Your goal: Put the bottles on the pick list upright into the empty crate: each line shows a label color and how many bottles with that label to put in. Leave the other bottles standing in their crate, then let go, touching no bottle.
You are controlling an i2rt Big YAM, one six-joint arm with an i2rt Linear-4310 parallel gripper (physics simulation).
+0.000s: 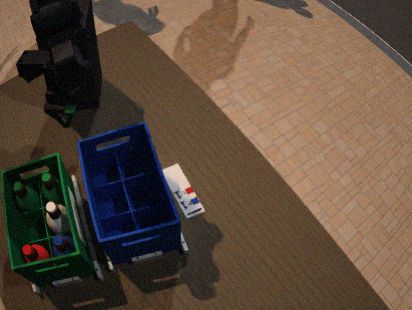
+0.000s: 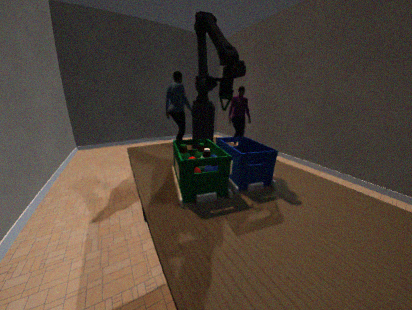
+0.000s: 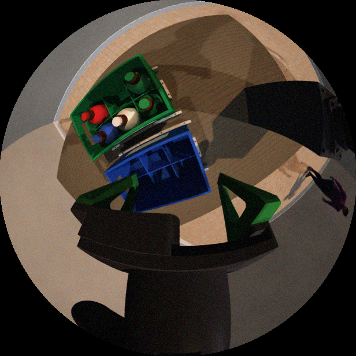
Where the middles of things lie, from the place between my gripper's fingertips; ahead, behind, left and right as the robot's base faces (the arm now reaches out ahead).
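Scene:
Pick list (image 1: 179, 185): relative to it, my hand is a fair way short of it, a fair way to the right of it and far above it.

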